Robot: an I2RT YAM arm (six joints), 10 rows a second.
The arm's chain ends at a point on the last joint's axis. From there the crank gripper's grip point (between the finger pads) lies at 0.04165 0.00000 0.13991 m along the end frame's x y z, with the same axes.
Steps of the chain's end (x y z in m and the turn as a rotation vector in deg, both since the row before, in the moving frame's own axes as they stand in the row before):
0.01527, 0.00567, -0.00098, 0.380, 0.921, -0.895
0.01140, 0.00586, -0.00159, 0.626, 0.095, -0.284
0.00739, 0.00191, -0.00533, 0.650, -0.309, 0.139
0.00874, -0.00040, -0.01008, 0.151, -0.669, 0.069
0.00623, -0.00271, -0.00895, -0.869, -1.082, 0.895
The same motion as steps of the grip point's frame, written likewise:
0.01750, 0.00408, -0.00167, 0.380, 0.921, -0.895
0.01163, 0.00412, -0.00167, 0.626, 0.095, -0.284
0.00664, 0.00042, -0.00512, 0.650, -0.309, 0.139
0.00710, -0.00072, -0.00960, 0.151, -0.669, 0.069
0.00356, 0.00005, -0.00821, -0.869, -1.082, 0.895

